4 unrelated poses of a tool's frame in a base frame.
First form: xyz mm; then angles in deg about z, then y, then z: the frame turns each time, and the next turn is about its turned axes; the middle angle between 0 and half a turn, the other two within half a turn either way.
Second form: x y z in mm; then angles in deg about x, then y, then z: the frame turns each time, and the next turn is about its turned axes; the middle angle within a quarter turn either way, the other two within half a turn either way. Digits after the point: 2 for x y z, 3 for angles.
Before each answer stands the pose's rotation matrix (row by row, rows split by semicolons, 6 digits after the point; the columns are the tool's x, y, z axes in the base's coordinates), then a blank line. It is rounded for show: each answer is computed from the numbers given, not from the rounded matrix.
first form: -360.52, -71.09, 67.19, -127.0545, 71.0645, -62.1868
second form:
-0.797101 0.199421 -0.569966; 0.412126 -0.510211 -0.754875; -0.441341 -0.836610 0.324504

-360.52, -71.09, 67.19, 66.738, -34.748, -165.954
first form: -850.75, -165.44, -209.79, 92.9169, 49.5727, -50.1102
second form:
0.745122 -0.665802 -0.038737; 0.454387 0.464288 0.760243; -0.488186 -0.584076 0.648483

-850.75, -165.44, -209.79, -49.536, -2.220, 41.782
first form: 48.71, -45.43, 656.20, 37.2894, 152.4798, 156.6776
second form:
0.408058 0.835675 0.367609; 0.808364 -0.517864 0.279936; 0.424307 0.182932 -0.886848

48.71, -45.43, 656.20, -162.482, 21.568, -63.974
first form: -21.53, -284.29, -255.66, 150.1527, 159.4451, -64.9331
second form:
0.794897 0.524784 -0.304532; 0.588227 -0.789592 0.174741; -0.148755 -0.318035 -0.936336

-21.53, -284.29, -255.66, -169.429, -17.730, -33.432
